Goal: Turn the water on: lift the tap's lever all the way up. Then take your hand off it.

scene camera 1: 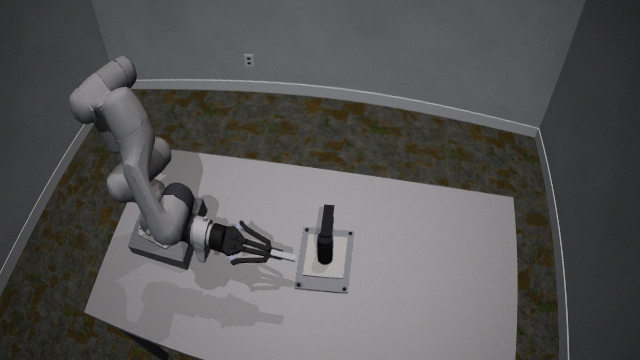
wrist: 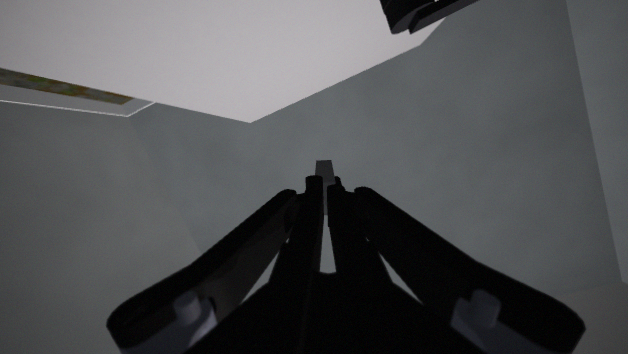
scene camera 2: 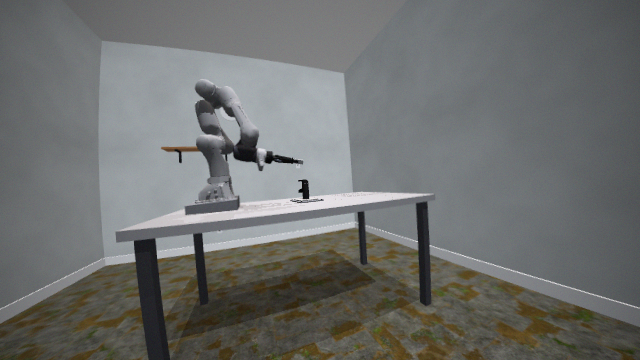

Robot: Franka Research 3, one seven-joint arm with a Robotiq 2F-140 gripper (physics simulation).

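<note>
The black tap (scene camera 1: pixel 325 251) (scene camera 2: pixel 306 190) stands upright on its square plate (scene camera 1: pixel 322 286). Its lever (scene camera 1: pixel 328 217) (scene camera 2: pixel 302 180) points toward the back wall in the first scene view and lies roughly level in the second scene view. My gripper (scene camera 1: pixel 293 257) (scene camera 2: pixel 300 162) (wrist: pixel 324 172) is shut and empty, pointing nearly level. In the first scene view its tips are left of the tap; in the second they are clearly above the lever, apart from it. A dark part of the tap (wrist: pixel 400 17) shows at the wrist view's top right; the rest is cut off.
The plate lies on the white table (scene camera 1: pixel 430 260) (scene camera 2: pixel 275 212), with dark bolts at its corners. My arm's base block (scene camera 1: pixel 160 255) (scene camera 2: pixel 212 205) stands at the table's left. A wooden shelf (scene camera 2: pixel 180 149) is on the wall behind the arm. A wall outlet (scene camera 1: pixel 249 60) shows at the back.
</note>
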